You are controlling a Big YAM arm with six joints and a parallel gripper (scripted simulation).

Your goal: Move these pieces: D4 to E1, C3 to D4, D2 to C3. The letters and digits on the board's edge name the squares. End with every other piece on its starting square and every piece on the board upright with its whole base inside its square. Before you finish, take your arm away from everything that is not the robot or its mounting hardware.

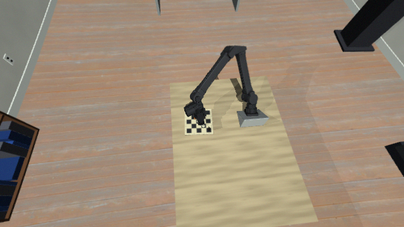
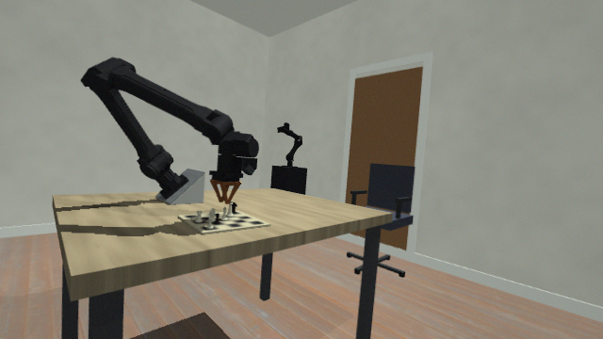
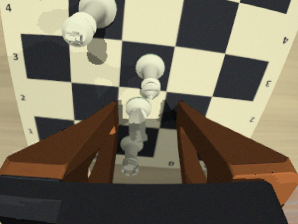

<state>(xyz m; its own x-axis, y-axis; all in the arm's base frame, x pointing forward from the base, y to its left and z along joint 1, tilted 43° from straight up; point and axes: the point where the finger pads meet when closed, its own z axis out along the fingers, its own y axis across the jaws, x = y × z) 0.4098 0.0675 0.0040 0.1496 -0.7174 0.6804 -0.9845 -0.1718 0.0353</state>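
My hand is 7 cm above the small chessboard. The rest, counted from my hand: black pawn: 5 cm below, 4 cm to the right, 4 cm ahead.
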